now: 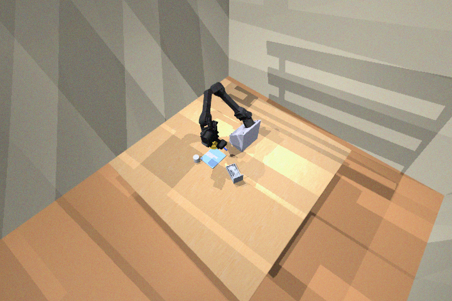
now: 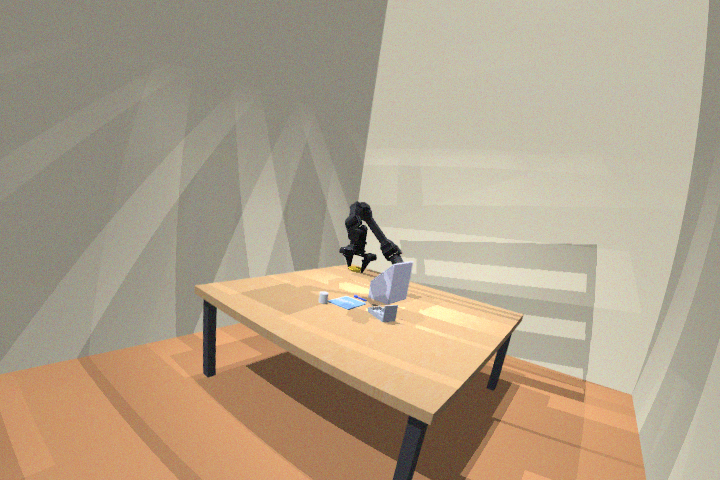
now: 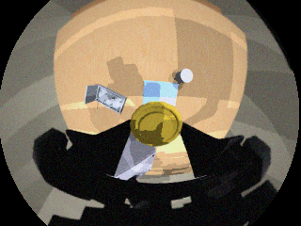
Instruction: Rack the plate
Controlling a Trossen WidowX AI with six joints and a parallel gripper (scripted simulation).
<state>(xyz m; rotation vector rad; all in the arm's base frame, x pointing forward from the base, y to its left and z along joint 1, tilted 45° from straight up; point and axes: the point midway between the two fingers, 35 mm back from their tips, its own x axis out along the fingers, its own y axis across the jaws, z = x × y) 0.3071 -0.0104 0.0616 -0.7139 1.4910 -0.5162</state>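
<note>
Now: the dish rack 20 mm behind my gripper tip, 180 mm to the left of it and 150 mm below it. From my gripper tip the other things lie so: small white cup 110 mm ahead, 90 mm to the right, 150 mm below; then thin blue utensil 120 mm behind, 50 mm to the right, 170 mm below; then plate 10 mm above.
</note>
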